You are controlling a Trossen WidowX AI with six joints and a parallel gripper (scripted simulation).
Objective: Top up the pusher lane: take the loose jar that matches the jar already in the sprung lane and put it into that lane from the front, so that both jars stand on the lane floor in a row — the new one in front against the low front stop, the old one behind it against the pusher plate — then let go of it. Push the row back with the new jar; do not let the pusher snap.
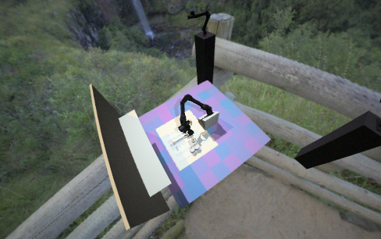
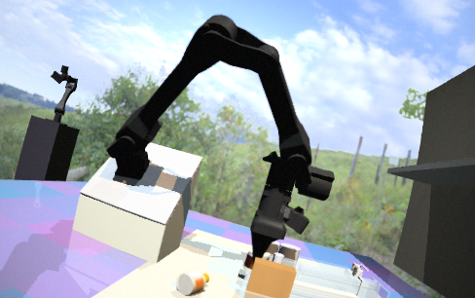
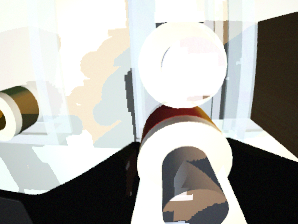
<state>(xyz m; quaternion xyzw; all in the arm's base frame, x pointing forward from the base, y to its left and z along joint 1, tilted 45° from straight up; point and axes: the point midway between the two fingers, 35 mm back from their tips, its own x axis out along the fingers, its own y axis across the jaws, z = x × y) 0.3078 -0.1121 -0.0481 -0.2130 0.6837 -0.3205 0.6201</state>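
My gripper tip is 2 cm short of the tan block, 8 cm to the left of it and 1 cm above it. The rest, counted from my gripper tip: clear lane (17 cm ahead, 3 cm below).
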